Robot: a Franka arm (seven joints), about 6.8 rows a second.
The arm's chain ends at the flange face. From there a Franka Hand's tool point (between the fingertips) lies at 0.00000 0.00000 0.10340 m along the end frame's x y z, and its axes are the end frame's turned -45 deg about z.
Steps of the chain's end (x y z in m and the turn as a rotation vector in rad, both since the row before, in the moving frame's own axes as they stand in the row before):
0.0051, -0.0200, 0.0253, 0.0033, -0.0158, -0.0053
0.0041, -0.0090, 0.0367, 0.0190, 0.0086, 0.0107
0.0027, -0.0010, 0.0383, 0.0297, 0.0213, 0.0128
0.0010, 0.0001, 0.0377, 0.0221, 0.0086, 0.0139
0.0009, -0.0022, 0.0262, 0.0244, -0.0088, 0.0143
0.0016, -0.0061, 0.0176, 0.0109, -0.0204, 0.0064
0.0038, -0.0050, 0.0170, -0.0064, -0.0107, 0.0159
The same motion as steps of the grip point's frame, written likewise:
0.0168, -0.0119, 0.0253, 0.0135, -0.0088, -0.0053
0.0113, -0.0042, 0.0367, 0.0074, 0.0195, 0.0107
0.0063, 0.0006, 0.0382, 0.0059, 0.0361, 0.0128
0.0029, -0.0002, 0.0377, 0.0095, 0.0217, 0.0139
0.0033, -0.0033, 0.0262, 0.0235, 0.0110, 0.0143
0.0048, -0.0055, 0.0176, 0.0221, -0.0067, 0.0064
0.0050, -0.0012, 0.0170, 0.0030, -0.0121, 0.0159

